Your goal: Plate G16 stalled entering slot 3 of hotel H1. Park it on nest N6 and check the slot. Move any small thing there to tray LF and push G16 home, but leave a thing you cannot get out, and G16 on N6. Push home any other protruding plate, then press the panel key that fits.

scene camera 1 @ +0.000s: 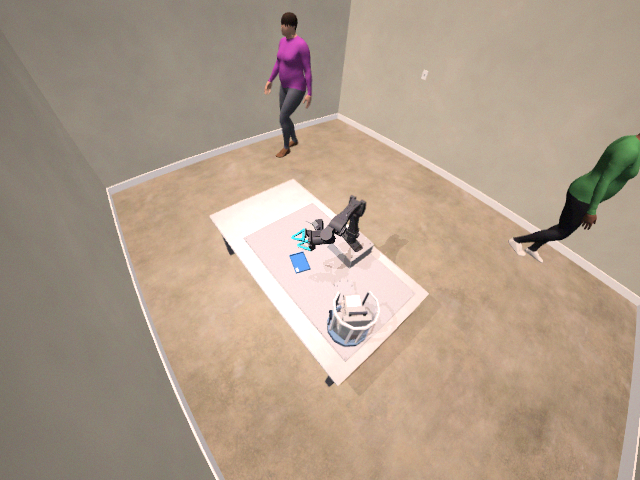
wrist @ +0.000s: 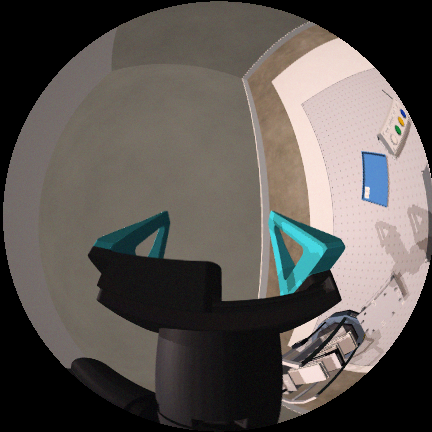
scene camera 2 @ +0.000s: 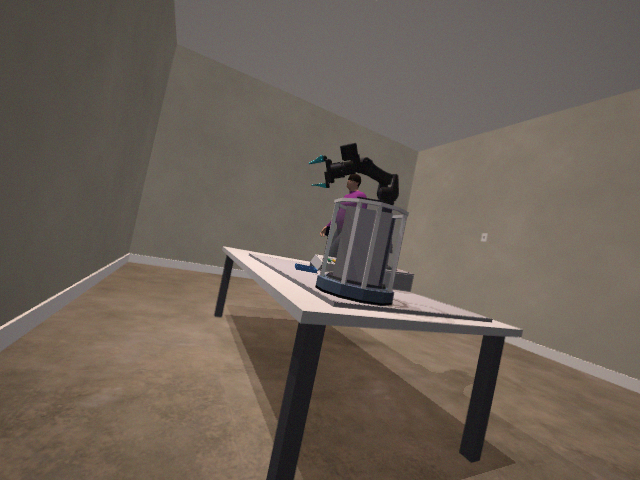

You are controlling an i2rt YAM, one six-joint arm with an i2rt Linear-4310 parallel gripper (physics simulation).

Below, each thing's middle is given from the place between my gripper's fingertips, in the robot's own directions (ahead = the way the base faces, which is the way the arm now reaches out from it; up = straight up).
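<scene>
My gripper: a fair way past the blue pad (wrist: pixel 374 166), a fair way to the left of it, far above it. Round plate rack (scene camera 2: pixel 364 240): 0.12 m behind my hand, 0.41 m to the left of it, 0.29 m below it. Going by their middles, blue pad nearest to my gripper of the things named here.
</scene>
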